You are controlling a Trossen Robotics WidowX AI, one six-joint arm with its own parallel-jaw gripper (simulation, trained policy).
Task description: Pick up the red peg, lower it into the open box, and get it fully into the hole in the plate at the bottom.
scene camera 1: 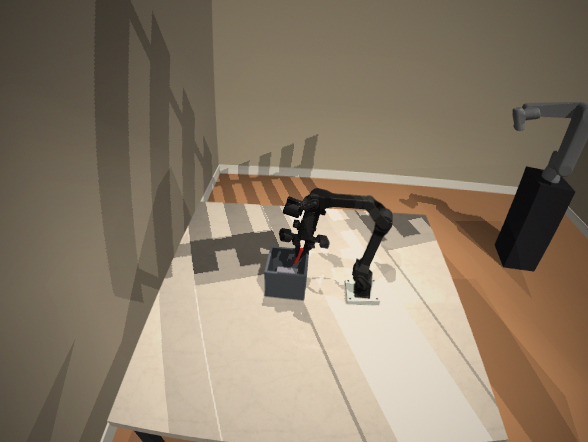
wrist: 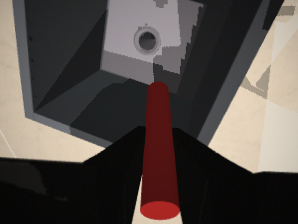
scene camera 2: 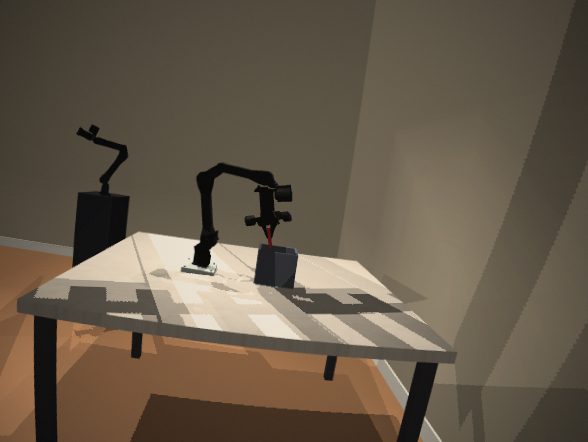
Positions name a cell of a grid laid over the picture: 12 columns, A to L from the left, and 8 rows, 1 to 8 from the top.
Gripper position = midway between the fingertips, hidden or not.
In view: my gripper (scene camera 1: G5), a red peg (wrist: G7) and a dark grey box (scene camera 1: F6).
The dark grey box also shows in the wrist view (wrist: C3) and in scene camera 2 (scene camera 2: F5). My gripper is seen too in the wrist view (wrist: G5) and in scene camera 2 (scene camera 2: F5).
